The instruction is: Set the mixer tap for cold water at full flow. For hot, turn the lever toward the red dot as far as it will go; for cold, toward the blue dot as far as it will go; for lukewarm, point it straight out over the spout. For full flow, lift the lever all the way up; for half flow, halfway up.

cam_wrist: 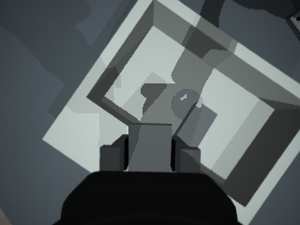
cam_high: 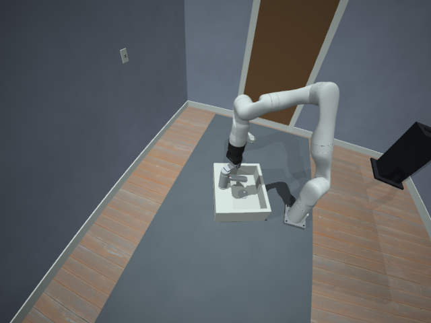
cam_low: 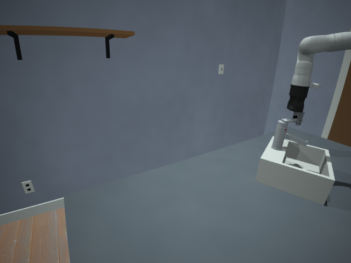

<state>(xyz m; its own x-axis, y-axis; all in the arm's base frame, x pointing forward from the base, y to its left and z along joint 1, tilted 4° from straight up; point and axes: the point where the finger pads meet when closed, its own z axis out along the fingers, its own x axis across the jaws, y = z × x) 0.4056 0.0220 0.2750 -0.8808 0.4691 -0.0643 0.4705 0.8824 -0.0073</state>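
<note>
Right now the grey mixer tap is 50 mm below my hand, 40 mm to the left of it and 20 mm ahead of it. The rest, counted from my hand: white basin (240 mm below, 70 mm behind); then flat lever (20 mm to the left, 10 mm ahead).
</note>
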